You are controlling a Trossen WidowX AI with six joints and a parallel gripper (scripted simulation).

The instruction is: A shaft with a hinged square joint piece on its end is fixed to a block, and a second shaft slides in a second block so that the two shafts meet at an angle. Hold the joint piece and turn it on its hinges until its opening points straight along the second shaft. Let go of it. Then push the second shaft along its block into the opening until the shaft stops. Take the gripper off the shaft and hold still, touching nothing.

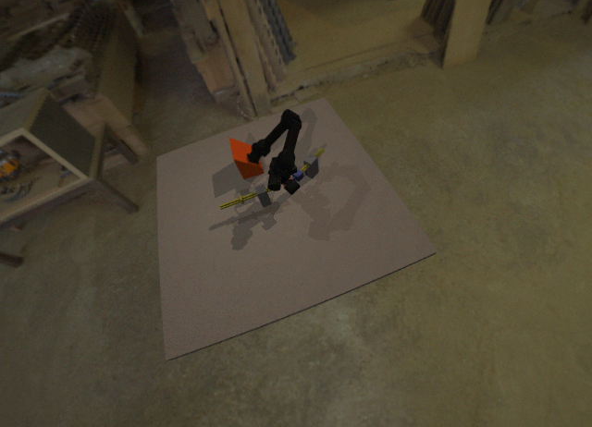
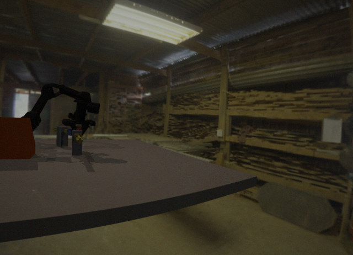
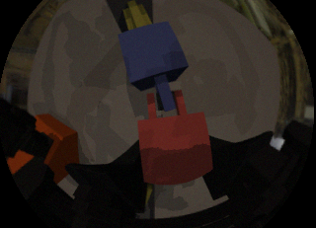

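My gripper tip is now 30 mm below the red square joint piece and 10 mm to the right of it.
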